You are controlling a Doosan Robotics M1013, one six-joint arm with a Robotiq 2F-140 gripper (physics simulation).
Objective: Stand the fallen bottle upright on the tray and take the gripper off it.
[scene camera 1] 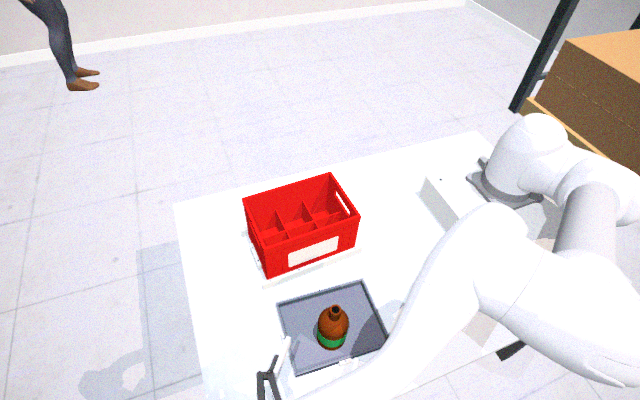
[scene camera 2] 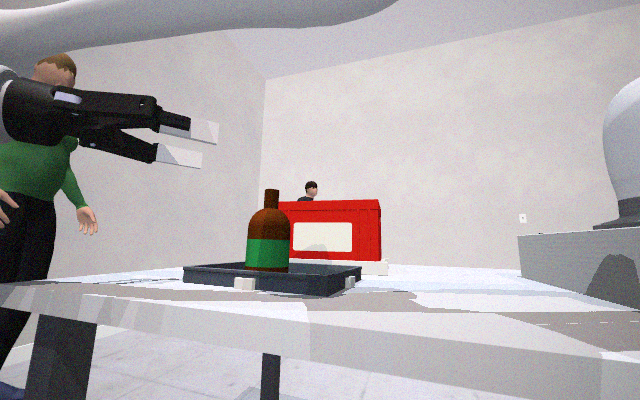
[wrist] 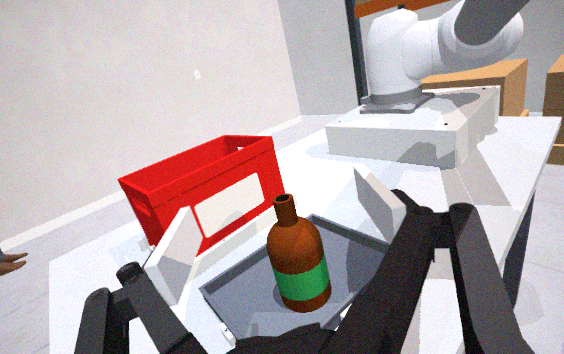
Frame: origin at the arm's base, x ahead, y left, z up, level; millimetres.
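Seen in the pictures: gripper, between the fingertips: (scene camera 1: 321, 350) (scene camera 2: 208, 149) (wrist: 274, 203); arm's base, origin of its link: (scene camera 1: 503, 188) (wrist: 396, 105).
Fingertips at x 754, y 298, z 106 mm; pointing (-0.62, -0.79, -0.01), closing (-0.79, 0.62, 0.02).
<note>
Pixels of each thing's top centre, then the offset from my fingertips to it. Level surfaces: height alone.
- brown bottle with a green band, centre of its top: (wrist: 282, 198) (scene camera 2: 271, 190) (scene camera 1: 335, 310) dx -69, dy -87, dz -52 mm
- red crate with compartments, centre of its top: (wrist: 195, 157) (scene camera 1: 300, 207) (scene camera 2: 330, 205) dx -91, dy -387, dz -38 mm
- white table, height of its surface: dz -213 mm
The brown bottle with a green band (scene camera 1: 333, 327) (scene camera 2: 268, 240) (wrist: 300, 260) stands upright on the dark grey tray (scene camera 1: 302, 315) (scene camera 2: 215, 283) (wrist: 240, 290). Its base rests on the tray floor and its neck points up. My gripper (scene camera 2: 208, 146) (wrist: 274, 203) is open and empty. In scene camera 2 it hangs to the left of the bottle and higher than its neck, well apart from it. In the wrist view the bottle shows between and beyond the spread fingers. In scene camera 1 one finger shows at the tray's near left, and the arm hides the rest.
A red crate with compartments (scene camera 1: 305, 230) (scene camera 2: 365, 230) (wrist: 200, 200) stands behind the tray on the white table (scene camera 1: 220, 280). The robot's base block (scene camera 2: 565, 265) (wrist: 390, 142) is to the right. People stand beyond the table. Brown boxes (scene camera 1: 600, 85) are at the far right.
</note>
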